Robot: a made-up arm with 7 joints.
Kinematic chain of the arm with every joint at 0, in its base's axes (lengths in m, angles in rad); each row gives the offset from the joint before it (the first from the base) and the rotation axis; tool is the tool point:
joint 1: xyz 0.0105 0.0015 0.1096 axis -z
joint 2: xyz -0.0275 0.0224 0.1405 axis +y
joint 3: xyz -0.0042 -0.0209 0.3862 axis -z
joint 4: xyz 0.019 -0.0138 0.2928 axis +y
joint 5: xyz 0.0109 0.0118 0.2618 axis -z
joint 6: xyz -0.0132 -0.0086 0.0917 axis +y
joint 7: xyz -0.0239 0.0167 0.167 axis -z
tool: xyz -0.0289 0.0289 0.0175
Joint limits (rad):
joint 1: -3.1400..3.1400
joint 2: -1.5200..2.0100
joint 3: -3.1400..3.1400
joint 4: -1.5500..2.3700
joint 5: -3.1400..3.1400
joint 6: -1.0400..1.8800
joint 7: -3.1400..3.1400
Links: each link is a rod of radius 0.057 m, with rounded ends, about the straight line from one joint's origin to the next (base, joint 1, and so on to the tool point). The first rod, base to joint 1, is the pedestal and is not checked.
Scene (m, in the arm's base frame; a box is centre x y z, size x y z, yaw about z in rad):
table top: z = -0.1
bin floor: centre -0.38 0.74 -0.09 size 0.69 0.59 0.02 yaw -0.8
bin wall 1: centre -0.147 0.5 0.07 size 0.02 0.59 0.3 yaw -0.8
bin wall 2: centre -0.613 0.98 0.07 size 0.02 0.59 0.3 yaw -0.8
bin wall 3: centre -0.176 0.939 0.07 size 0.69 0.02 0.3 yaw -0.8
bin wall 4: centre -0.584 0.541 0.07 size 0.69 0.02 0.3 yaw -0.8
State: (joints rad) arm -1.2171 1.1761 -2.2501 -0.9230 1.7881 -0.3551 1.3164
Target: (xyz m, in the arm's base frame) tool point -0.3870 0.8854 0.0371
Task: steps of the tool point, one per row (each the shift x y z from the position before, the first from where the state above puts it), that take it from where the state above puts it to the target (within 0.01 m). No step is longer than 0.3 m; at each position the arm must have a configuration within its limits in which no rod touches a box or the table.
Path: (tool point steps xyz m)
1: -0.2381 0.1193 -0.0132
2: -0.2673 0.0537 -0.0149
3: -0.2773 -0.0224 -0.0148
4: -0.2631 -0.1024 -0.0127
5: -0.0129 0.0168 -0.2028
6: 0.0129 -0.0168 -0.2041

